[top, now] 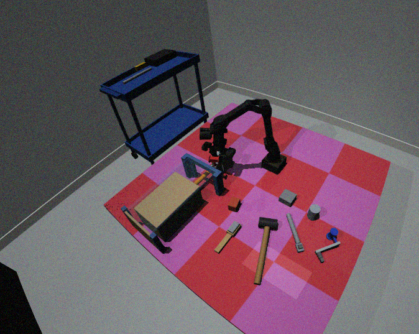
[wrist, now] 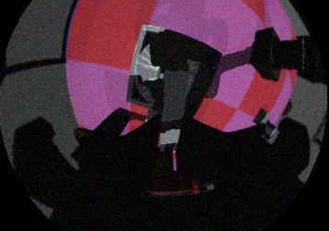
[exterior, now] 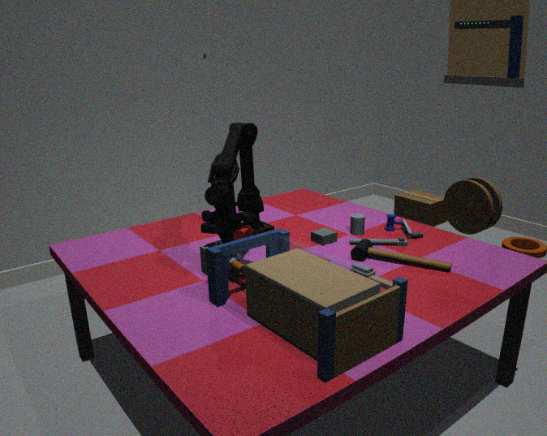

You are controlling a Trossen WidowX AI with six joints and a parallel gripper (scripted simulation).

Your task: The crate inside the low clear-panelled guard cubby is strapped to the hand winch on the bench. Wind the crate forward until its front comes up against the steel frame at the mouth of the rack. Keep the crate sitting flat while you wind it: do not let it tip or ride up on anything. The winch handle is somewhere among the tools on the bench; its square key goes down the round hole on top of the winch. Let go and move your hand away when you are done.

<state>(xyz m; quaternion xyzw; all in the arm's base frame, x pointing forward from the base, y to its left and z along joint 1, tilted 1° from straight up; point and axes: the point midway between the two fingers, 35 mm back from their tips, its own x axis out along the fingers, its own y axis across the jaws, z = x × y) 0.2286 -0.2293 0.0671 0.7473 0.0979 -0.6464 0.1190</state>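
Right now my gripper tip is 1 cm short of the red-knobbed winch handle and 2 cm below it. The rest, counted from my gripper tip: frame 11 cm ahead, 1 cm to the right, 2 cm above; then red knob 5 cm ahead, 2 cm to the left, 5 cm above; then grey winch 6 cm behind, 2 cm to the right, 6 cm below.
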